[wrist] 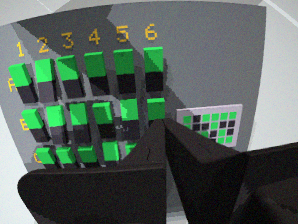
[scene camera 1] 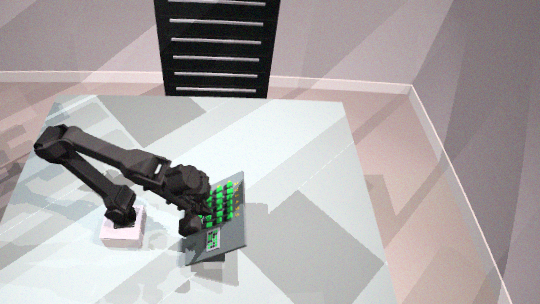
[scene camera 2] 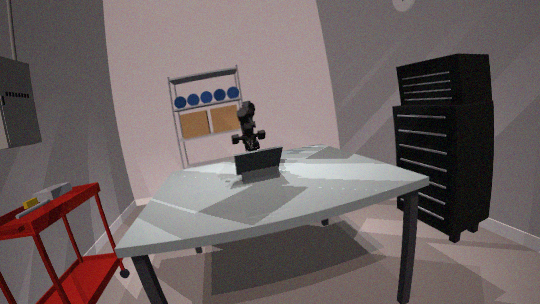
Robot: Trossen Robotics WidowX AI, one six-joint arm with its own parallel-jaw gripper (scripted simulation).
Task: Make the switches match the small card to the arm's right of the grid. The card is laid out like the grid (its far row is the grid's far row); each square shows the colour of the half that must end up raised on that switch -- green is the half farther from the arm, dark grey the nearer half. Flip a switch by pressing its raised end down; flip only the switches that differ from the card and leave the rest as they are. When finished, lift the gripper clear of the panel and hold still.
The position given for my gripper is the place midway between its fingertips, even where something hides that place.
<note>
My gripper (scene camera 1: 211,213) is shut and holds nothing.
My gripper shows as well in the wrist view (wrist: 161,125).
</note>
